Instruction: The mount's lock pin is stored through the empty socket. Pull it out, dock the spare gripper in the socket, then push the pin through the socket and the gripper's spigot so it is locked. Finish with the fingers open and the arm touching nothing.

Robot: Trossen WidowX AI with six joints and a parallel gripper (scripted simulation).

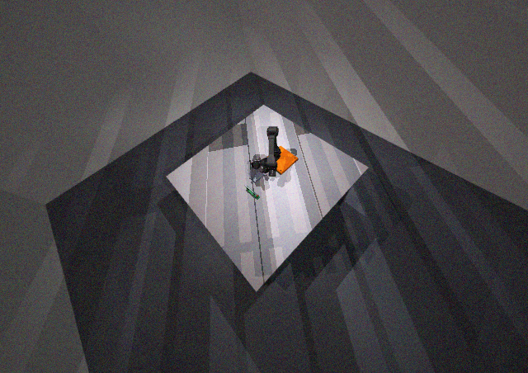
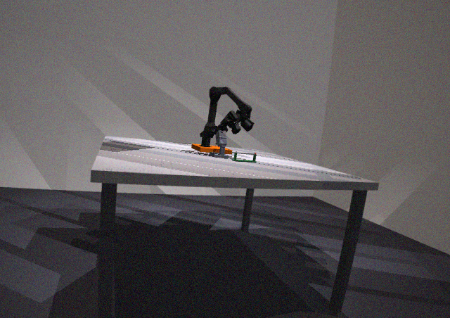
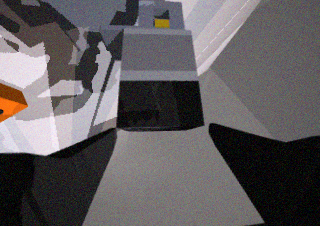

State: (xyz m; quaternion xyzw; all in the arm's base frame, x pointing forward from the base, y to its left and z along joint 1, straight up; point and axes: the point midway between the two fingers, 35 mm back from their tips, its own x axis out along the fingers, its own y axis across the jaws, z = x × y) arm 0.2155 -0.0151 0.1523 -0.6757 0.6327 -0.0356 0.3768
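Right now my gripper tip is 30 mm short of the spare gripper, 10 mm to the right of it and 50 mm above it. Also, from my gripper tip: grey mount socket 50 mm ahead, 10 mm to the left, 110 mm below; green cradle 180 mm ahead, 100 mm to the left, 140 mm below.
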